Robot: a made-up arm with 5 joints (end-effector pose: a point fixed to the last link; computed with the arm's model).
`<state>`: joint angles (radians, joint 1 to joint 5).
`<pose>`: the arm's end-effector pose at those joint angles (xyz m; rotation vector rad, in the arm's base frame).
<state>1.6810 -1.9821 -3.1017 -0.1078 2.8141</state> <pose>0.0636 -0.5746 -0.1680 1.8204 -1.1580 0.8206</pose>
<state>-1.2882 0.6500 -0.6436 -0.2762 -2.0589</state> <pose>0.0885 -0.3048 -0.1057 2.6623 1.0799 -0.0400</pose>
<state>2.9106 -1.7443 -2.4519 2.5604 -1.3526</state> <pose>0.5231 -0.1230 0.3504 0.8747 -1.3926 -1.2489</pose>
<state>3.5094 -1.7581 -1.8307 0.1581 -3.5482</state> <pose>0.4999 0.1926 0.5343 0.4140 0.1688 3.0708</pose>
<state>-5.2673 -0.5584 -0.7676 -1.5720 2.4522</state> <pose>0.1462 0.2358 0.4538 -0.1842 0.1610 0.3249</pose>
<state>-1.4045 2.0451 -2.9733 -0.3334 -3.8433</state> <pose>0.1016 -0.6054 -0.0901 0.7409 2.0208 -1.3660</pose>
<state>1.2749 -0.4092 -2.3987 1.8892 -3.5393</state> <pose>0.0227 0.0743 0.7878 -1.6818 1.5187 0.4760</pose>
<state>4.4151 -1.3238 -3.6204 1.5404 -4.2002</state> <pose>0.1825 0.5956 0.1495 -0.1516 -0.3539 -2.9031</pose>
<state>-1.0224 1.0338 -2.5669 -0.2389 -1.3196</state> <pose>0.3391 -0.5550 0.3909 1.3862 0.2075 0.6681</pose>
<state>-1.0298 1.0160 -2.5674 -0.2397 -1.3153</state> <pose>0.3329 -0.5541 0.4028 1.3679 0.1966 0.6692</pose>
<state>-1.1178 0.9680 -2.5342 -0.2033 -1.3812</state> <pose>0.2812 -0.5776 0.4172 1.3807 0.1829 0.5372</pose>
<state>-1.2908 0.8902 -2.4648 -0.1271 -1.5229</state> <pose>0.1764 -0.6134 0.4322 1.4357 0.1674 0.2690</pose>
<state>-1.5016 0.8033 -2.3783 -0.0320 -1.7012</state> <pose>0.0438 -0.6321 0.4432 1.5272 0.1529 -0.0487</pose>
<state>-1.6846 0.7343 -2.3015 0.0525 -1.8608</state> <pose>-0.0716 -0.6260 0.4467 1.6295 0.1439 -0.3101</pose>
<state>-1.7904 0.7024 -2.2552 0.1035 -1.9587</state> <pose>-0.1372 -0.6147 0.4422 1.7069 0.1440 -0.4536</pose>
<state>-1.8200 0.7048 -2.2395 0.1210 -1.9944</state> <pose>-0.1561 -0.6135 0.4322 1.7468 0.1527 -0.4943</pose>
